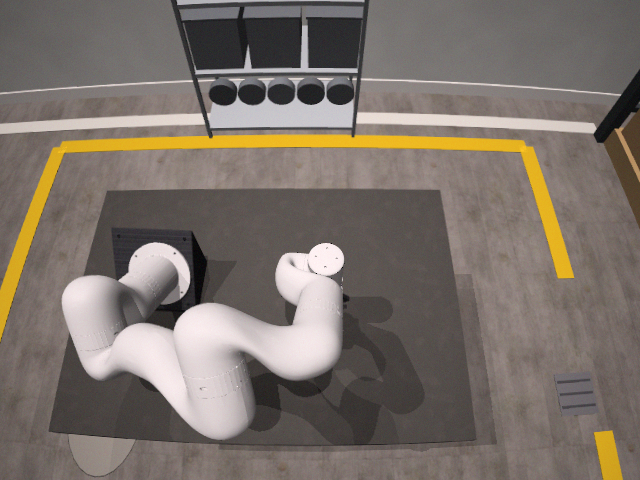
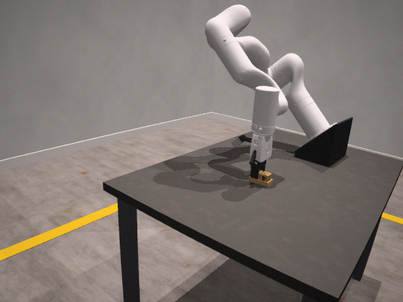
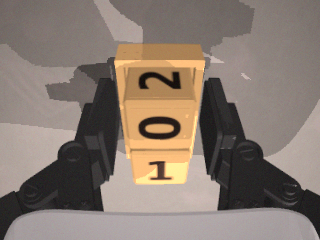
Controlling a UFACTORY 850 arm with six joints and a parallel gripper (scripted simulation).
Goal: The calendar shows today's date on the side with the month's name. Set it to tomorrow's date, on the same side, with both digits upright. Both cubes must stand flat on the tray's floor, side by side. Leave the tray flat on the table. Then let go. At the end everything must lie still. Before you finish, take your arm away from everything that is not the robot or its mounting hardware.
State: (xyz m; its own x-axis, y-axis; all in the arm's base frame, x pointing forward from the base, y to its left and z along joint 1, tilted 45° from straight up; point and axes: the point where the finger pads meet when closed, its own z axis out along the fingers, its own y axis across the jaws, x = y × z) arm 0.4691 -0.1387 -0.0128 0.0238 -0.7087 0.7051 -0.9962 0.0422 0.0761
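The calendar cube is 10 mm below my hand. From my hand the other things lie so: wooden tray 30 mm below, 20 mm to the left.
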